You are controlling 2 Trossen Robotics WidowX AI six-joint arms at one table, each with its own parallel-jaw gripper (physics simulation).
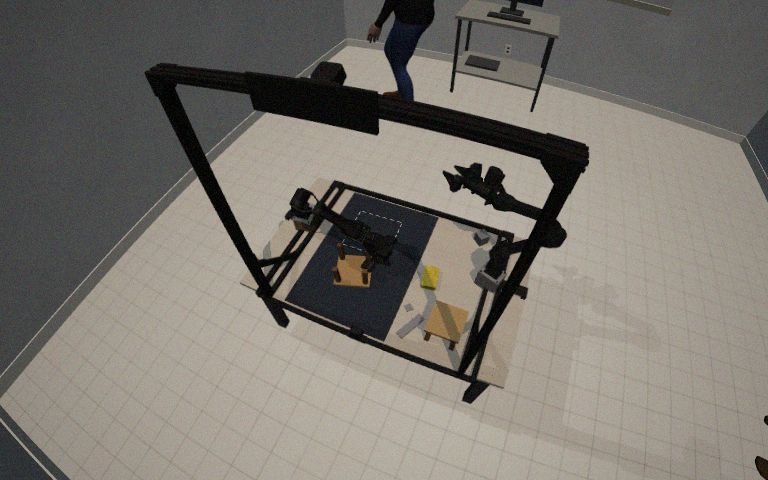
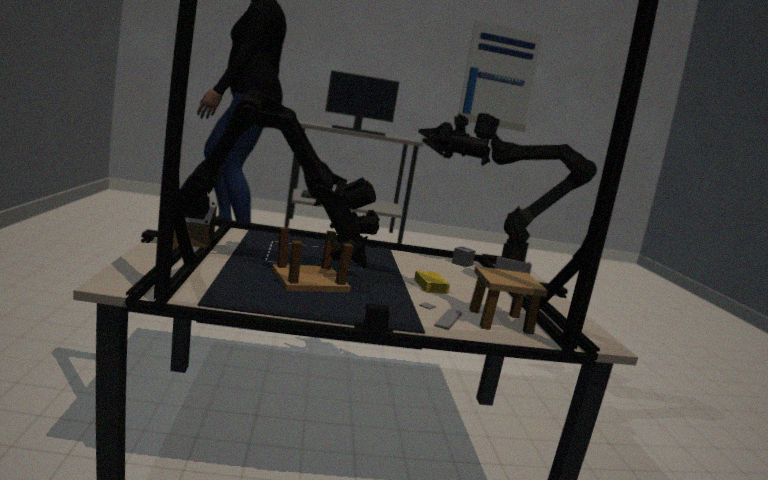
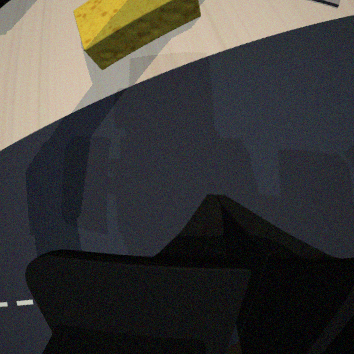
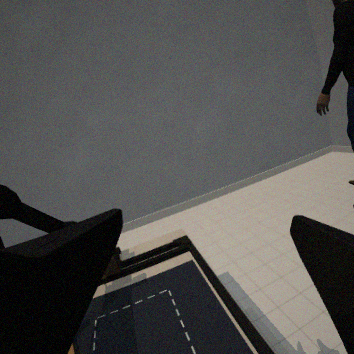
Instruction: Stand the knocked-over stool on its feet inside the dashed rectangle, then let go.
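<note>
The wooden stool lies upside down on the dark mat, with its legs pointing up. It sits just in front of the dashed rectangle. My left gripper is shut with nothing between the fingers. It is low over the mat, right beside the stool's rear right leg. My right gripper is open and empty, high above the table on the right.
A yellow sponge lies right of the mat. A second stool stands upright at the front right. A grey cube and flat grey pieces lie nearby. A person walks behind the table.
</note>
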